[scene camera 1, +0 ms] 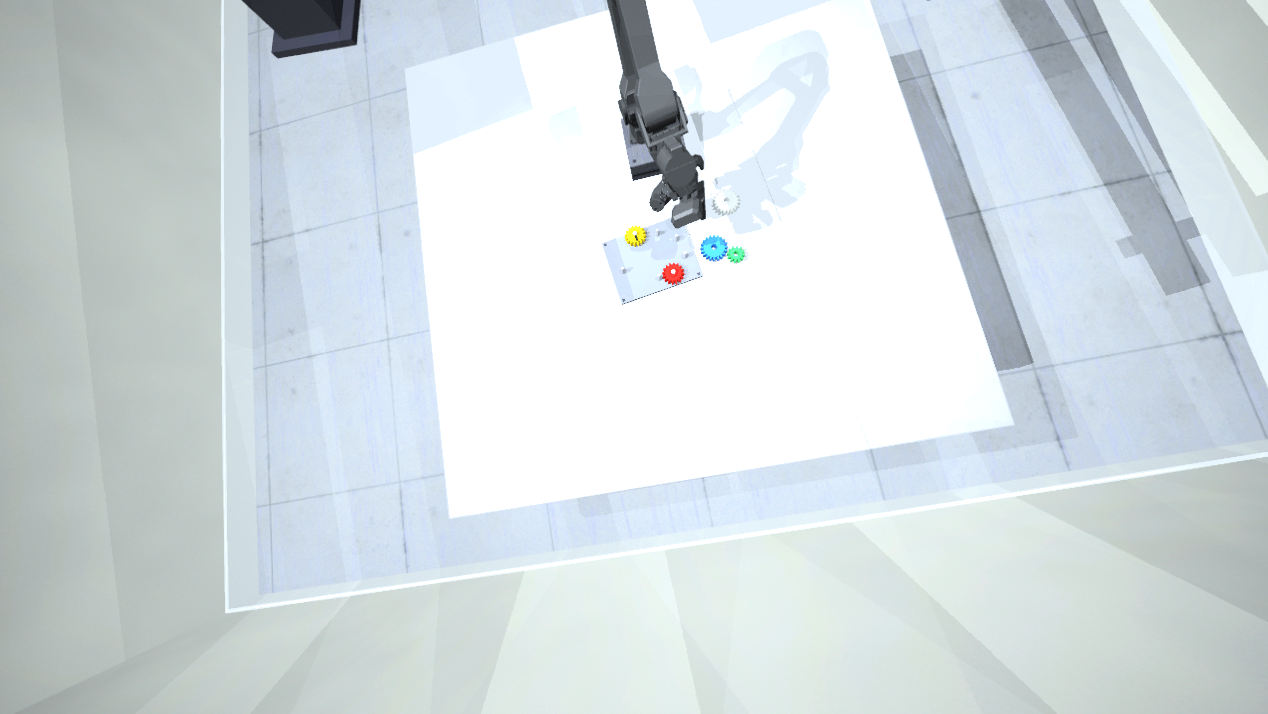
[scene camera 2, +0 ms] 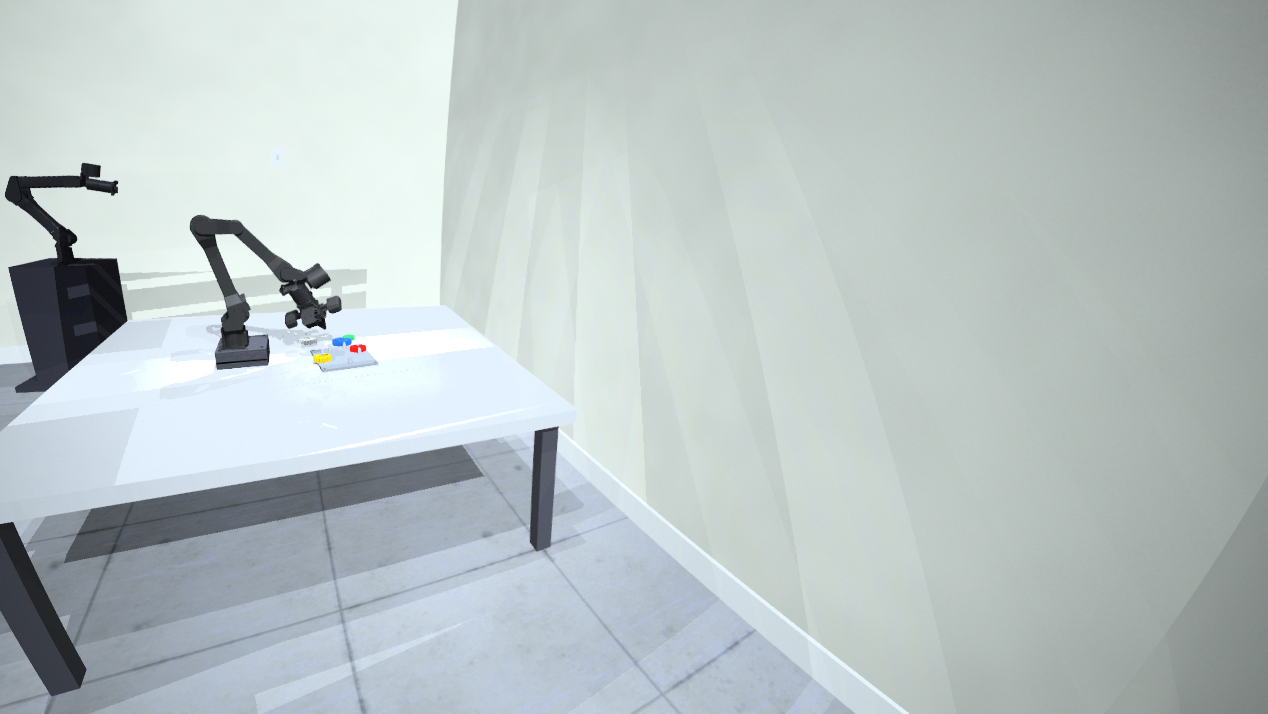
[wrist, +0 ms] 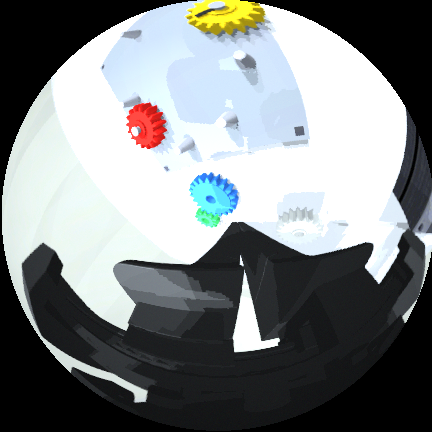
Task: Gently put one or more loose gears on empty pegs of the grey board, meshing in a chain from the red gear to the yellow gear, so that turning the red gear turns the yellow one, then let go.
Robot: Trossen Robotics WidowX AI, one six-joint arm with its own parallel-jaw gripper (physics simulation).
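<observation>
My gripper is shut and empty, raised above the table near the loose gears. The grey board lies flat. The red gear and the yellow gear sit apart on its pegs. Several pegs are bare. The blue gear lies off the board, beside its edge. The small green gear is right beside it, touching or nearly so. A white gear lies farther along the table.
The arm's dark base stands on the white table. A second arm stands on a dark cabinet behind the table. A pale wall rises beyond the table's right side in scene camera 2.
</observation>
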